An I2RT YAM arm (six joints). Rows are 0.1 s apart.
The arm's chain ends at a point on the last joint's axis. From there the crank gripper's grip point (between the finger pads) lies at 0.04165 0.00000 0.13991 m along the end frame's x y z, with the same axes.
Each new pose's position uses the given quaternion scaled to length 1; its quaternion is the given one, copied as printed.
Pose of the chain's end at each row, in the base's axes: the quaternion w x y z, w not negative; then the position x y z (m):
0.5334 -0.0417 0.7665 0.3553 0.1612 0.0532 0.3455
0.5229 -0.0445 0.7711 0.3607 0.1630 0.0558 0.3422
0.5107 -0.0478 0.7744 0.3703 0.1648 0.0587 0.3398
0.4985 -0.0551 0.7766 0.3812 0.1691 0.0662 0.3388
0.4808 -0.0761 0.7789 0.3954 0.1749 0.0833 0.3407
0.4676 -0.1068 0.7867 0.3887 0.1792 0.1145 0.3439
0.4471 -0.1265 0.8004 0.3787 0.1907 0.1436 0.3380
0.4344 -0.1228 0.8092 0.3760 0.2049 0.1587 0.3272
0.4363 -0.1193 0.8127 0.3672 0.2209 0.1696 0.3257
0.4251 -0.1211 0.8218 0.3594 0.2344 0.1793 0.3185
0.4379 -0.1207 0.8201 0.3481 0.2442 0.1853 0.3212
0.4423 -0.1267 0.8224 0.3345 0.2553 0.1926 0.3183
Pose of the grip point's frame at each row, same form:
0.5334 -0.0417 0.7665 0.3553 0.2537 0.1488 0.2852
0.5229 -0.0445 0.7711 0.3607 0.2526 0.1530 0.2803
0.5107 -0.0478 0.7744 0.3703 0.2508 0.1584 0.2768
0.4985 -0.0551 0.7766 0.3812 0.2509 0.1690 0.2751
0.4808 -0.0761 0.7789 0.3954 0.2494 0.1906 0.2755
0.4676 -0.1068 0.7867 0.3887 0.2480 0.2222 0.2733
0.4471 -0.1265 0.8004 0.3787 0.2538 0.2499 0.2604
0.4344 -0.1228 0.8092 0.3760 0.2657 0.2641 0.2465
0.4363 -0.1193 0.8127 0.3672 0.2833 0.2729 0.2436
0.4251 -0.1211 0.8218 0.3594 0.2946 0.2808 0.2326
0.4379 -0.1207 0.8201 0.3481 0.3085 0.2844 0.2354
0.4423 -0.1267 0.8224 0.3345 0.3212 0.2889 0.2306

